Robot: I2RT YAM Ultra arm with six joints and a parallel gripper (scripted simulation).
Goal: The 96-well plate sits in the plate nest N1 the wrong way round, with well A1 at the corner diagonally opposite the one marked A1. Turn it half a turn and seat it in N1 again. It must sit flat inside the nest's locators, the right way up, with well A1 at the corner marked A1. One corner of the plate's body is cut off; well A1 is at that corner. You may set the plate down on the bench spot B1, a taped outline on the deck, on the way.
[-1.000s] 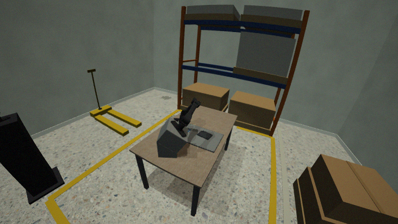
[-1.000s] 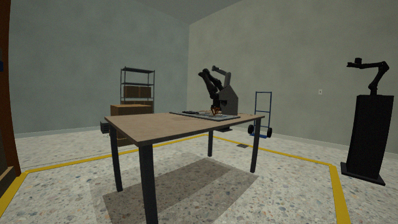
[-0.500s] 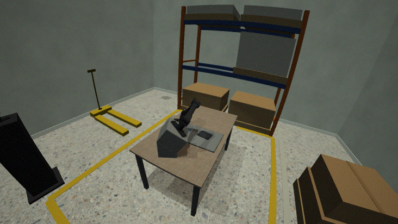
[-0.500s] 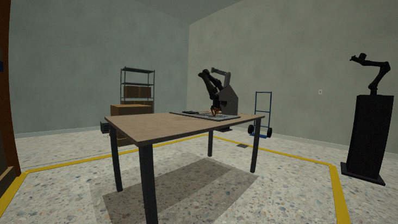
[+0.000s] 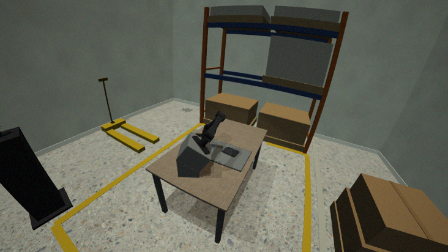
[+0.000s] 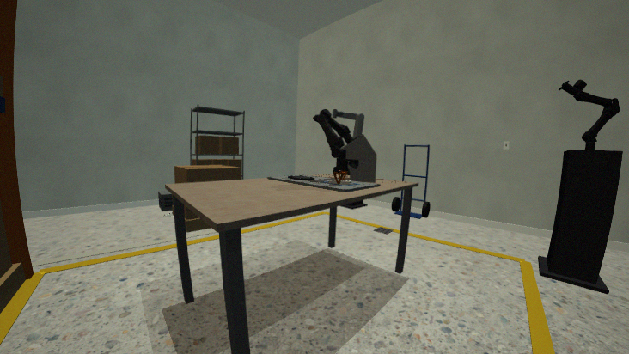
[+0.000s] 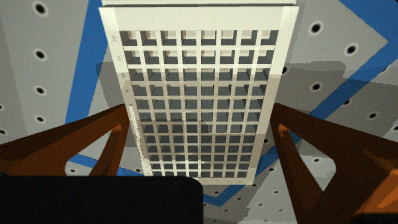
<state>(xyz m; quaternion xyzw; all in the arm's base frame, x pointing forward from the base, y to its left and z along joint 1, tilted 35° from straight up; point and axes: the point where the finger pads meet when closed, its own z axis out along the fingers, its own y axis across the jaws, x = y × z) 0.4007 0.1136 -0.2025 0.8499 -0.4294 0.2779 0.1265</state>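
Right now my hand is right at the cream 96-well plate. Round my hand: dark plate nest N1: 80 mm ahead, 300 mm to the right; then A1 label: 130 mm ahead, 230 mm to the right.
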